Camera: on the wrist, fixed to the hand. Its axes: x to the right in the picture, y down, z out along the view.
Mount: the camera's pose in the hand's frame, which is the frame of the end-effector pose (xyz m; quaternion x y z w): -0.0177 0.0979 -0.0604 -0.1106 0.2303 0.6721 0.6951
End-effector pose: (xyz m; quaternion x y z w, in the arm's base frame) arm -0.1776 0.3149 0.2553 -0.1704 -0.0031 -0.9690 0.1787
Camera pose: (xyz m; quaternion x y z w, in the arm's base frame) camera -0.1479 0.2253 0.1872 0.0829 0.2607 -0.5930 0.7573
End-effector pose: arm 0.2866 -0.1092 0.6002 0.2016 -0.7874 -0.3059 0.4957
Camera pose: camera 0.3474 -0.0436 0.6747 -0.3734 -0.5348 0.0799 0.7538
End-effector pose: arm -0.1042 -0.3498 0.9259 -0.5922 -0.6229 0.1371 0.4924
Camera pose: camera -0.0016 -0.3646 0.8729 -0.9163 0.0633 0.2210 0.3281
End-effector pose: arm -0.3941 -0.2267 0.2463 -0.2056 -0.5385 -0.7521 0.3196
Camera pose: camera -0.3107 -0.3001 0.2809 -0.3669 -0.0793 -0.4148 0.8288
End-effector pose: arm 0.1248 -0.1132 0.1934 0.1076 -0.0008 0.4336 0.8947
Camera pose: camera 0.0322 -0.0564 0.1515 -0.1245 0.0852 0.9273 0.3425
